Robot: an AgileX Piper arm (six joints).
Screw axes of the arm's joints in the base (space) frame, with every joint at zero. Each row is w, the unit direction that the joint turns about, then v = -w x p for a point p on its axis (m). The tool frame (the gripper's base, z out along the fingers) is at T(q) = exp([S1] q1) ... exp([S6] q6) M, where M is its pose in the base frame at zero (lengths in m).
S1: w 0 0 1 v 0 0 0
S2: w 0 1 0 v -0.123 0 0
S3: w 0 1 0 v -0.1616 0 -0.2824
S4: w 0.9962 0 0.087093 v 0 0.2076 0
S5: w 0 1 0 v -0.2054 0 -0.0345
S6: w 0.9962 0 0.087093 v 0 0.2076 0
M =
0.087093 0 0.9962 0.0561
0 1 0 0
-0.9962 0 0.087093 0.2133
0 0 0 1
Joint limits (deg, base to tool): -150..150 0..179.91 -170..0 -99.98..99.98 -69.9..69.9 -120..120
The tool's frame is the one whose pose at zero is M.
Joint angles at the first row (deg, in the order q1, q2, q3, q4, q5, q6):
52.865, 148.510, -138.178, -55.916, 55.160, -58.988
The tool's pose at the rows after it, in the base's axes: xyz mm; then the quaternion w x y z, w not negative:
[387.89 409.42 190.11 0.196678 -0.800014 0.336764 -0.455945]
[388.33 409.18 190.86 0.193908 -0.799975 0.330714 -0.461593]
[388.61 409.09 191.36 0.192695 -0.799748 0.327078 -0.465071]
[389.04 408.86 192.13 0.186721 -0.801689 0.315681 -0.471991]
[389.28 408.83 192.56 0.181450 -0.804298 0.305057 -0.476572]
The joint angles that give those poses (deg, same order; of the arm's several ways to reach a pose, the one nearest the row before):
52.865, 148.509, -138.175, -56.273, 55.159, -59.968
52.865, 148.511, -138.181, -56.960, 55.161, -60.403
52.865, 148.507, -138.174, -57.407, 55.115, -60.611
52.866, 148.510, -138.179, -58.105, 55.117, -61.802
52.865, 148.507, -138.173, -58.483, 55.050, -63.037

